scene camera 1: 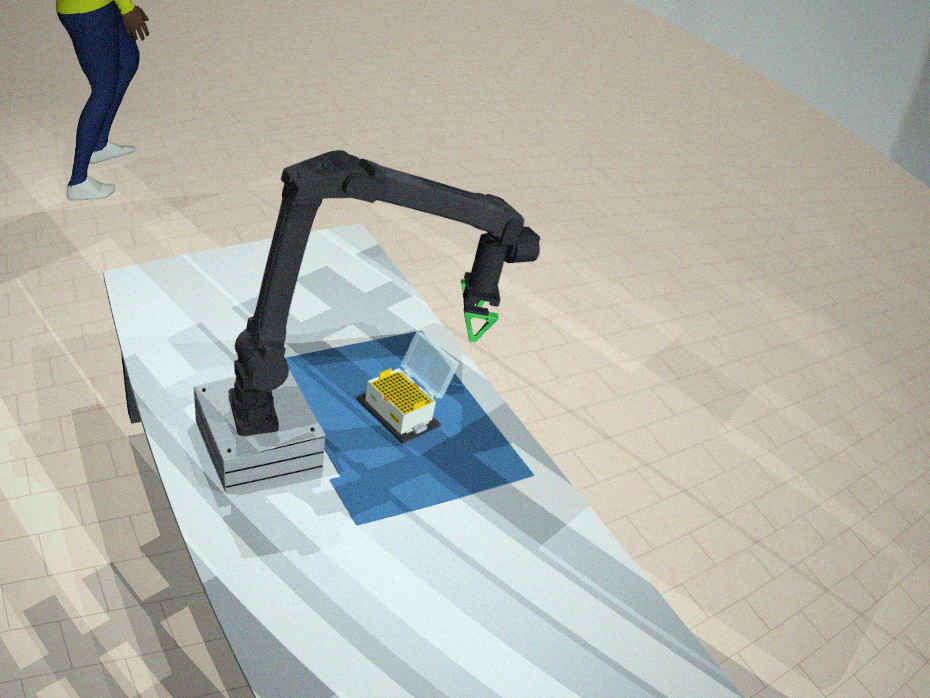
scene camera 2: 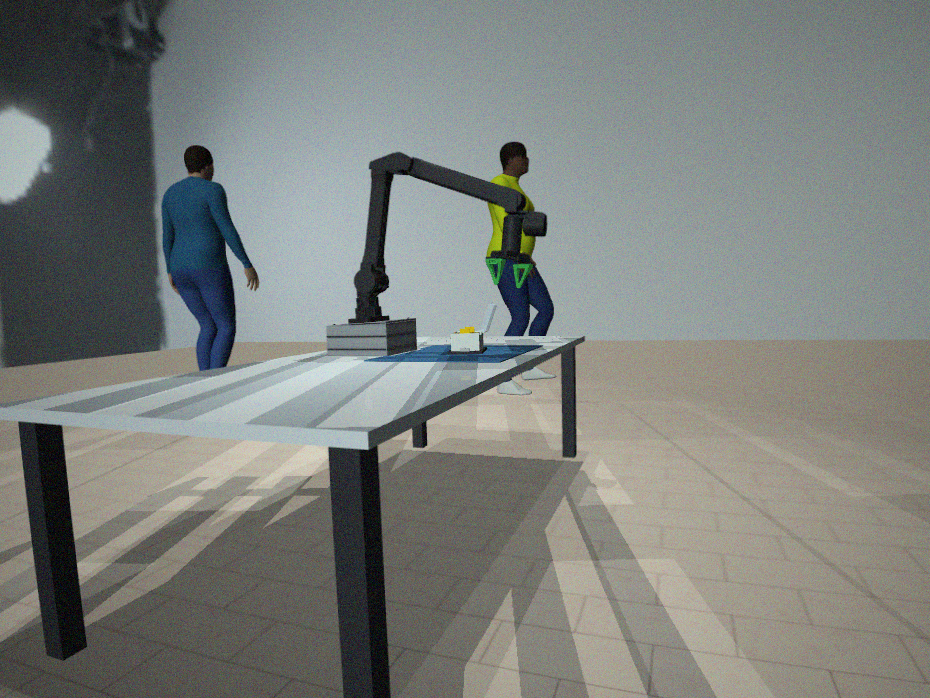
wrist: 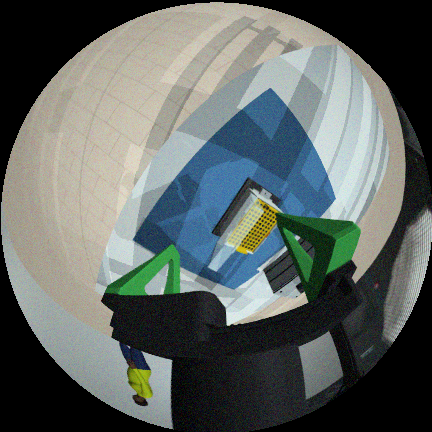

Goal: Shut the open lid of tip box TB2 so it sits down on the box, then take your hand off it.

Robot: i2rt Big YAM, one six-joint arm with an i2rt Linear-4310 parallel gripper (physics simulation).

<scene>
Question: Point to a yellow perforated rack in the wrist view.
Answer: At 267, 219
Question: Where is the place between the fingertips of the gripper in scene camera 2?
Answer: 507, 286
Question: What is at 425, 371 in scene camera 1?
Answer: A clear lid.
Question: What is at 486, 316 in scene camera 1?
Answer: The gripper.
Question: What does the yellow perforated rack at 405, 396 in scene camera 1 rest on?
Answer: A tip box TB2.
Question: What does the gripper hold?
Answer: Nothing.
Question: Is the gripper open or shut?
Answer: Open.
</scene>
